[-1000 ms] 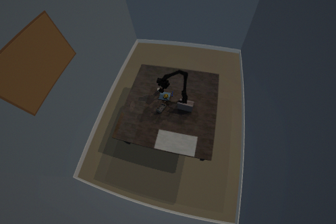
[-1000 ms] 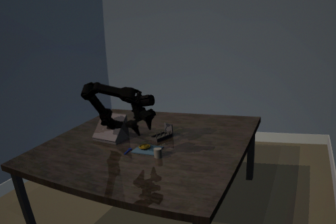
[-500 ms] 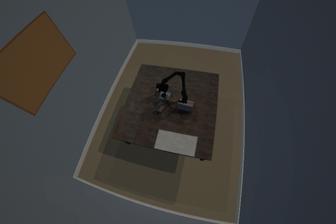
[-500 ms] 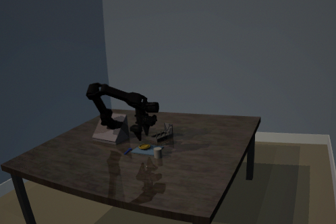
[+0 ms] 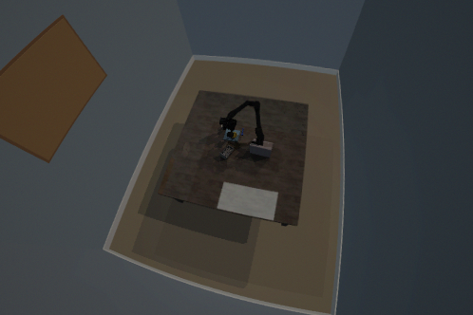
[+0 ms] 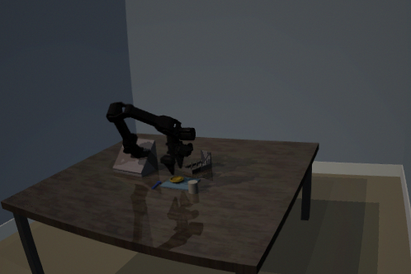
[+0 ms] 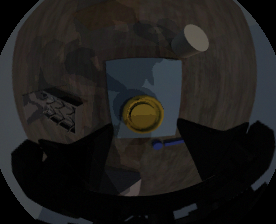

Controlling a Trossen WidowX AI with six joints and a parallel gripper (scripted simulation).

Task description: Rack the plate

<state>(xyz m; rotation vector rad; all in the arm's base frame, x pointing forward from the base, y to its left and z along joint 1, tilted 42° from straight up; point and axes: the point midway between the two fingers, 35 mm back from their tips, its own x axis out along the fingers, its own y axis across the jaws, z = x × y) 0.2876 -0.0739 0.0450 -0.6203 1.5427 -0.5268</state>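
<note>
Right now my gripper tip is 1 cm past the yellow plate and 4 cm above it. The rest, counted from my gripper tip: white cup 12 cm ahead, 7 cm to the right, 3 cm below; blue spoon 8 cm behind, 6 cm to the right, 5 cm below; blue cloth 1 cm ahead, 6 cm below.
</note>
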